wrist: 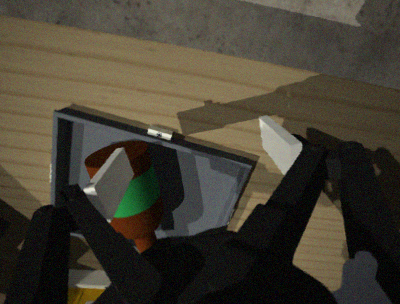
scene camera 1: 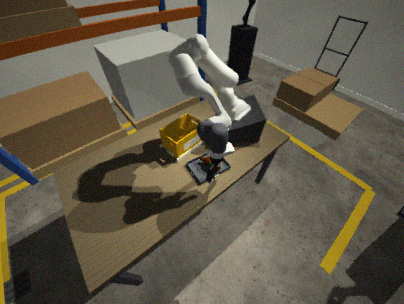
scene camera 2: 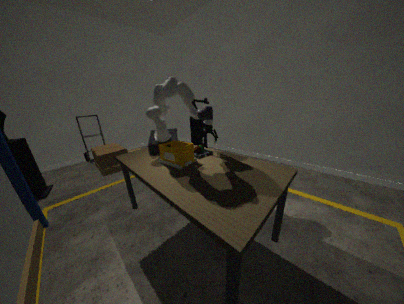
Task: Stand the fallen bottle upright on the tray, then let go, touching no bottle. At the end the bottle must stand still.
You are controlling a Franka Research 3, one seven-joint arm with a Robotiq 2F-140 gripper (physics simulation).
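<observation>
An orange-brown bottle [scene camera 1: 205, 159] [wrist: 142, 192] with a green band lies on its side in the grey tray [scene camera 1: 200, 172] [wrist: 215, 192]. In the wrist view its wide base is toward the tray's latch side and its neck points to the bottom of the picture, where the gripper's dark body hides part of the tray. My gripper [scene camera 1: 214, 172] [wrist: 193, 146] is open and empty above the tray. In the wrist view its left fingertip overlaps the bottle's side, and its right fingertip shows past the tray's right end. The gap between left fingertip and bottle is hard to tell.
A yellow crate [scene camera 1: 175, 142] [scene camera 2: 176, 153] stands beside the tray on the wooden table [scene camera 1: 110, 250] [scene camera 2: 225, 225]. The table's edge runs close to the tray's latch side. The black robot base block [scene camera 1: 252, 125] stands behind the tray.
</observation>
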